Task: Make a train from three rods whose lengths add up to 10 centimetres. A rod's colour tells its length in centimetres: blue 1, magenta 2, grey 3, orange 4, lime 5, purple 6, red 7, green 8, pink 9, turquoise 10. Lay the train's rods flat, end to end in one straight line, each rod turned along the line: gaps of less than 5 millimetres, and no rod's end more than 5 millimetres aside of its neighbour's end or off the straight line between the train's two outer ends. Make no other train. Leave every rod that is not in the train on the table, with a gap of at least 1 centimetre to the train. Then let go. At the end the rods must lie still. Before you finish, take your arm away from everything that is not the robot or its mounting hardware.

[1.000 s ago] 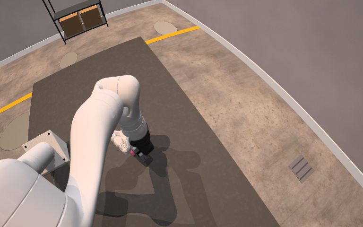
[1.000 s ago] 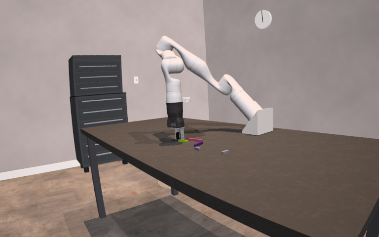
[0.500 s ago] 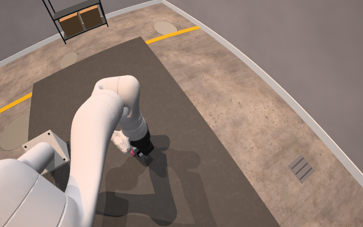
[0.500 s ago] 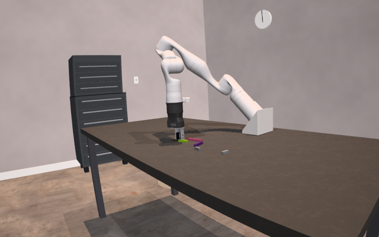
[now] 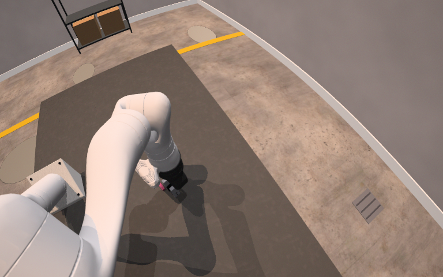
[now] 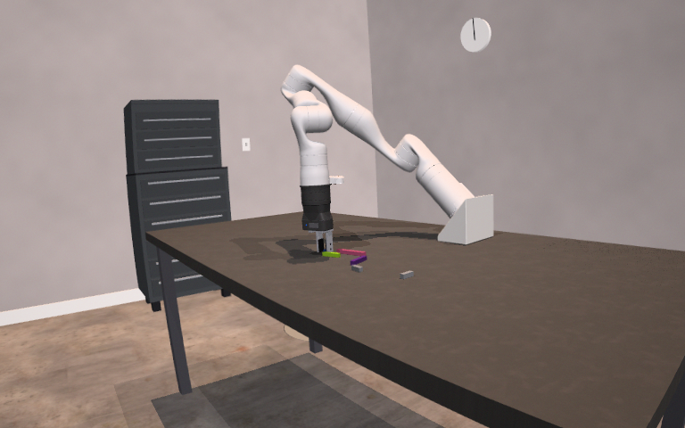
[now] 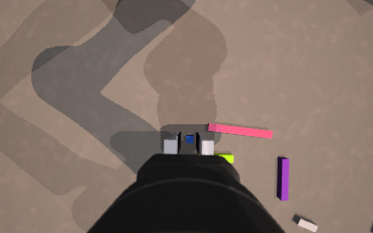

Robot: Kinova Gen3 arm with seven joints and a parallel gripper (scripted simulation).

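Right now my hand is 2 cm above the blue rod. Also, from my hand: lime rod (4 cm to the left, 2 cm below, 1 cm ahead); then purple rod (15 cm to the left, 2 cm below); then pink rod (6 cm to the left, 4 cm behind, 2 cm below).
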